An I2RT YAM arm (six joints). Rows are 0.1 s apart.
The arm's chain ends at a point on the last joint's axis. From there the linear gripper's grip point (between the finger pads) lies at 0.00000 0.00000 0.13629 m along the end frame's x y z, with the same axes.
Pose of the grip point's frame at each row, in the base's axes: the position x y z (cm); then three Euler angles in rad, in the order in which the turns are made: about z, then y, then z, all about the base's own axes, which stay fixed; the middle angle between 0 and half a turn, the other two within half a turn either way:
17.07 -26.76 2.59 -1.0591 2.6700 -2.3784
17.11 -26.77 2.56 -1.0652 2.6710 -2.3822
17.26 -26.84 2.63 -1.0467 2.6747 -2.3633
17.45 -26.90 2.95 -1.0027 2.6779 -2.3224
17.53 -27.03 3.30 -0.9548 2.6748 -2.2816
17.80 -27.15 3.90 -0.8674 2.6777 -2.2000
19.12 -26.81 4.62 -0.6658 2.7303 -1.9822
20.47 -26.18 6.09 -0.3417 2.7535 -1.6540
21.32 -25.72 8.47 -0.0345 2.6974 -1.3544
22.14 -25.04 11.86 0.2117 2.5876 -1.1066
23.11 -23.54 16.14 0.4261 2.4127 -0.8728
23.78 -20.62 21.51 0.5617 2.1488 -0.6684
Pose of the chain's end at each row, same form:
21.54 -22.48 14.73 -1.0591 2.6700 -2.3784
21.59 -22.52 14.71 -1.0652 2.6710 -2.3822
21.63 -22.53 14.80 -1.0467 2.6747 -2.3633
21.61 -22.45 15.14 -1.0027 2.6779 -2.3224
21.53 -22.38 15.47 -0.9548 2.6748 -2.2816
21.39 -22.22 16.09 -0.8674 2.6777 -2.2000
21.30 -21.82 17.11 -0.6658 2.7303 -1.9822
20.90 -21.04 18.71 -0.3417 2.7535 -1.6540
20.06 -20.00 20.78 -0.0345 2.6974 -1.3544
18.93 -18.63 23.45 0.2117 2.5876 -1.1066
17.28 -16.59 26.31 0.4261 2.4127 -0.8728
14.82 -13.55 28.96 0.5617 2.1488 -0.6684

